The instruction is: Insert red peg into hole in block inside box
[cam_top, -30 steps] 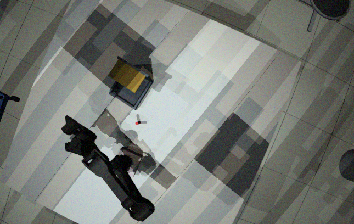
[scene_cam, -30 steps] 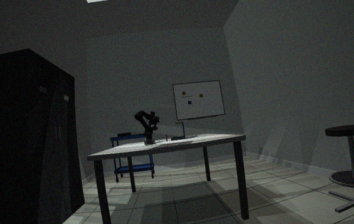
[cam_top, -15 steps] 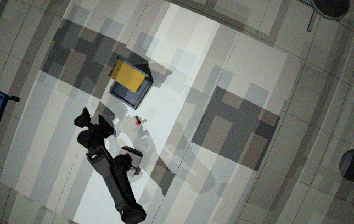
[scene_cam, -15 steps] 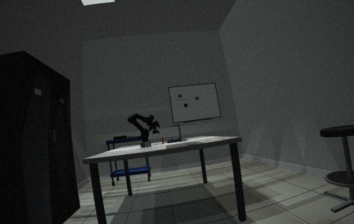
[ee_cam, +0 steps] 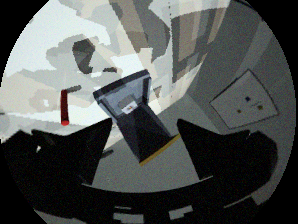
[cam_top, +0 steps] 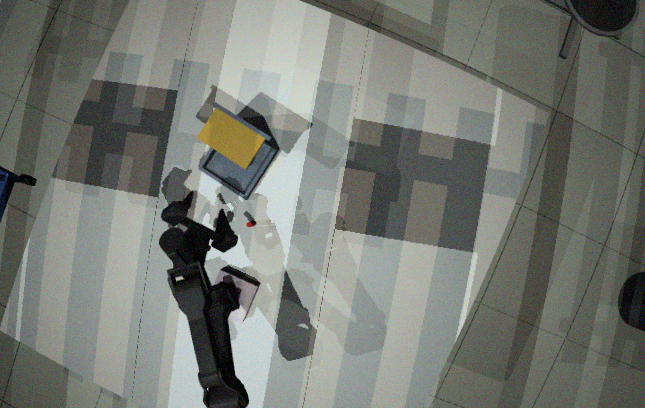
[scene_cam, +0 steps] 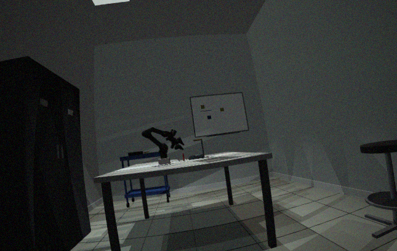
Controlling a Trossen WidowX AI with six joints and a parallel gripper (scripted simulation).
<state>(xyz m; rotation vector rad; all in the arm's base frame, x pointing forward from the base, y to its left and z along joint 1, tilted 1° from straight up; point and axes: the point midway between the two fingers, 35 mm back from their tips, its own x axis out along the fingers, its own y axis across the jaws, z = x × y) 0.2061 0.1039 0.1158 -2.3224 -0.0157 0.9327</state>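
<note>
The red peg is 110 mm to the right of my gripper tip, 110 mm below it and 30 mm behind it. Round my gripper tip: yellow roof (160 mm ahead, 60 mm above, 20 mm to the right).
</note>
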